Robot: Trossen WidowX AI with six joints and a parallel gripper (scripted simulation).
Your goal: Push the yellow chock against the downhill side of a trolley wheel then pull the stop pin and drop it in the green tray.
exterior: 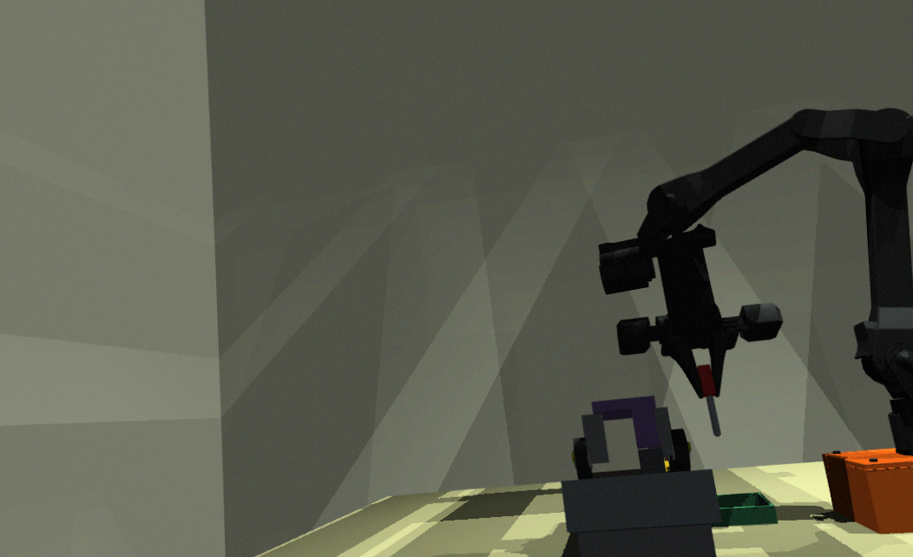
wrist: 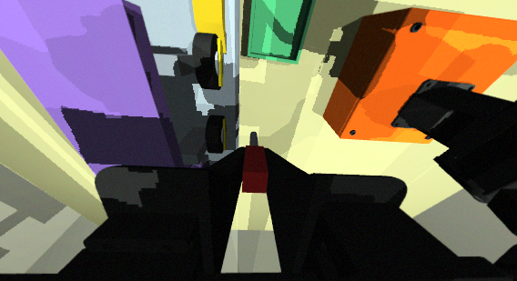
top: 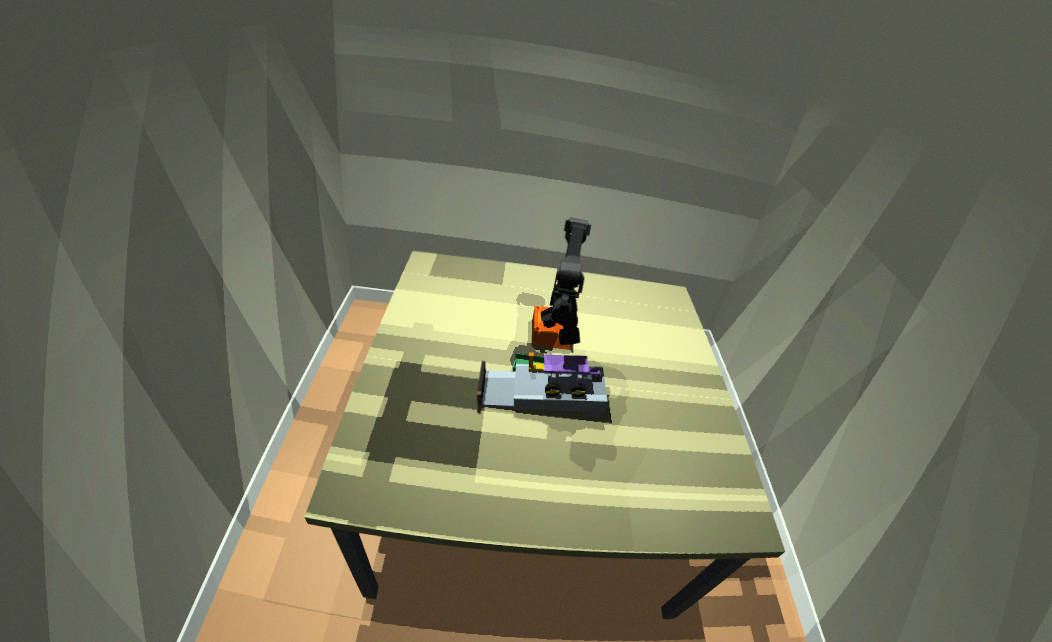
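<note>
The yellow chock is 5 cm ahead of my gripper tip, 10 cm to the right of it and 7 cm below it. Also, from my gripper tip: brown end wall: 10 cm ahead, 27 cm to the right, 12 cm below; trolley: 10 cm ahead, 1 cm to the right, 4 cm below; red-headed stop pin: right at my gripper tip.
</note>
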